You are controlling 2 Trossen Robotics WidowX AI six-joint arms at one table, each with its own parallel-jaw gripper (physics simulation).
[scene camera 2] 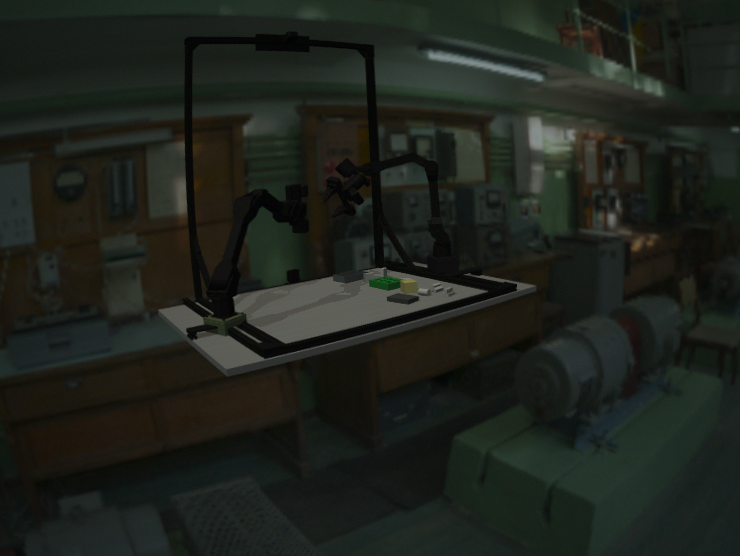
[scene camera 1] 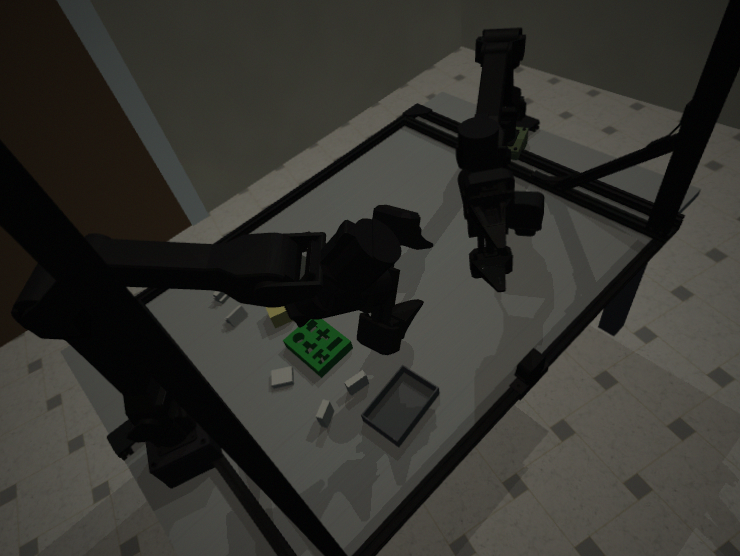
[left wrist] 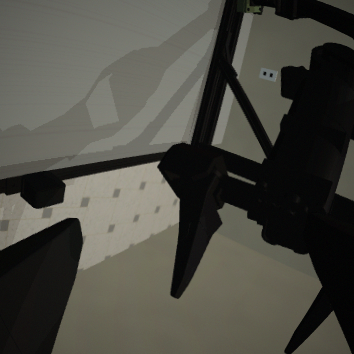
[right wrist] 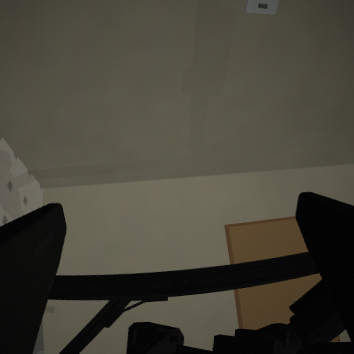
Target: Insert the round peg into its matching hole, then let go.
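Note:
The green board point(scene camera 1: 317, 345) point(scene camera 2: 384, 282) lies on the table; its round hole point(scene camera 1: 298, 338) shows dark and unfilled in scene camera 1. A small pale, rounded piece point(scene camera 2: 424, 291) lies beside the yellow block in scene camera 2; it looks like the round peg, but is too small to be sure. I cannot pick it out in scene camera 1, where the left arm covers part of that area. My left gripper point(scene camera 1: 426, 273) point(scene camera 2: 330, 206) is open and empty, high above the table beyond the board. My right gripper point(scene camera 1: 502, 268) point(scene camera 2: 306, 209) point(right wrist: 182, 211) is open and empty, farther from the board.
A yellow block point(scene camera 1: 276, 315) point(scene camera 2: 408, 286) stands beside the board. White pieces point(scene camera 1: 281, 377) point(scene camera 1: 356, 381) point(scene camera 1: 324, 412) point(scene camera 1: 236, 315) lie around it. A dark tray point(scene camera 1: 399, 439) point(scene camera 2: 348, 277) is near the board. A flat grey piece point(scene camera 2: 402, 298) lies in front. The two grippers hang near each other.

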